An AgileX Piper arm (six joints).
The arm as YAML. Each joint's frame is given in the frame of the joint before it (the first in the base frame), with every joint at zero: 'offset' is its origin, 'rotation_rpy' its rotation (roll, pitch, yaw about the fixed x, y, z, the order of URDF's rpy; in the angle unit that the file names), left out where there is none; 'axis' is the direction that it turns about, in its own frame. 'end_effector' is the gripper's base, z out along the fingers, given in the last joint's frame.
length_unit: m
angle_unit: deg
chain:
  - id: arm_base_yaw
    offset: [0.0, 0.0, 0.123]
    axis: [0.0, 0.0, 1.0]
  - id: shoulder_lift
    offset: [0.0, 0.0, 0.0]
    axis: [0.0, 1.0, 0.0]
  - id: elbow
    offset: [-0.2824, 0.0, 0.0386]
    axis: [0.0, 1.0, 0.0]
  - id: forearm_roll
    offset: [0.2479, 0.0, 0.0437]
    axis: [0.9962, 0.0, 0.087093]
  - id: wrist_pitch
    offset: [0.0, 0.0, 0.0]
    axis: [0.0, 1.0, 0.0]
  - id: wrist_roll
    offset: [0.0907, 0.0, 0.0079]
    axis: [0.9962, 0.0, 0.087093]
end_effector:
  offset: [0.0, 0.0, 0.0]
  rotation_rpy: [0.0, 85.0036, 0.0]
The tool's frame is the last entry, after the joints.
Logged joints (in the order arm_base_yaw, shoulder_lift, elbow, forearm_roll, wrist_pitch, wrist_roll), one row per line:
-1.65 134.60 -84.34 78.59 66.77 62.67
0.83 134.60 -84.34 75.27 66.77 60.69
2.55 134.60 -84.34 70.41 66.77 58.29
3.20 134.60 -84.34 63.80 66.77 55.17
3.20 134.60 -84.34 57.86 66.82 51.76
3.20 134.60 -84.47 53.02 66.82 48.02
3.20 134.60 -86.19 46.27 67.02 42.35
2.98 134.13 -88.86 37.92 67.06 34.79
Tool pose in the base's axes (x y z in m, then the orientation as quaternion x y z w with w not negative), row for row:
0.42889 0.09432 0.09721 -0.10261 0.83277 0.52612 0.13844
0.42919 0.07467 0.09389 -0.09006 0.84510 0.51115 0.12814
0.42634 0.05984 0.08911 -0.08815 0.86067 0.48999 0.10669
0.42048 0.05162 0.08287 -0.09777 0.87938 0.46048 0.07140
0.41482 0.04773 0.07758 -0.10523 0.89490 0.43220 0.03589
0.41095 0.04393 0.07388 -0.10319 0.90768 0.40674 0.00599
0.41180 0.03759 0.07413 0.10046 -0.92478 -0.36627 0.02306
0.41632 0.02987 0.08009 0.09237 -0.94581 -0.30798 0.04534
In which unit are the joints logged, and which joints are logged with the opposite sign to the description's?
The joints are logged in degrees. Opposite sign: arm_base_yaw, wrist_roll.
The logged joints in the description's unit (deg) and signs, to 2 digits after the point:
1.65 134.60 -84.34 78.59 66.77 -62.67
-0.83 134.60 -84.34 75.27 66.77 -60.69
-2.55 134.60 -84.34 70.41 66.77 -58.29
-3.20 134.60 -84.34 63.80 66.77 -55.17
-3.20 134.60 -84.34 57.86 66.82 -51.76
-3.20 134.60 -84.47 53.02 66.82 -48.02
-3.20 134.60 -86.19 46.27 67.02 -42.35
-2.98 134.13 -88.86 37.92 67.06 -34.79

